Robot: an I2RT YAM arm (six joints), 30 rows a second.
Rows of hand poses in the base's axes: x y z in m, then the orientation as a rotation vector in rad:
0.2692 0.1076 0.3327 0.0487 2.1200 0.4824
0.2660 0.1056 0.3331 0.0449 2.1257 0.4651
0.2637 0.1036 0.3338 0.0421 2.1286 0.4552
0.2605 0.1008 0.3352 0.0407 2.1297 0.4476
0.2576 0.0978 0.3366 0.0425 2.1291 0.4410
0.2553 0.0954 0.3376 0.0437 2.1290 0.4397
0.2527 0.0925 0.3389 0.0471 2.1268 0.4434
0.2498 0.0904 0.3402 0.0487 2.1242 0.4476
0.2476 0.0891 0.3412 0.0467 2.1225 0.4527
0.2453 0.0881 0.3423 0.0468 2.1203 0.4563
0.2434 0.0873 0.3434 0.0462 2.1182 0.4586
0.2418 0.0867 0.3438 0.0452 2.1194 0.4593
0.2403 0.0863 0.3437 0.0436 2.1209 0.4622
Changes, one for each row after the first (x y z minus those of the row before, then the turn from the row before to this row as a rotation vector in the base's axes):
-0.0032 -0.0020 0.0004 -0.0145 0.0029 -0.0035
-0.0023 -0.0020 0.0007 -0.0085 0.0012 -0.0016
-0.0032 -0.0028 0.0014 -0.0061 0.0000 -0.0019
-0.0029 -0.0030 0.0014 -0.0039 -0.0010 -0.0040
-0.0023 -0.0024 0.0010 -0.0005 0.0000 -0.0014
-0.0026 -0.0029 0.0013 0.0042 -0.0012 -0.0012
-0.0029 -0.0021 0.0013 0.0039 -0.0018 0.0002
-0.0022 -0.0013 0.0010 0.0031 -0.0014 0.0032
-0.0023 -0.0010 0.0011 0.0029 -0.0017 0.0011
-0.0019 -0.0008 0.0011 0.0017 -0.0019 0.0011
-0.0016 -0.0006 0.0004 -0.0001 0.0011 0.0012
-0.0015 -0.0004 -0.0001 0.0012 0.0015 0.0025

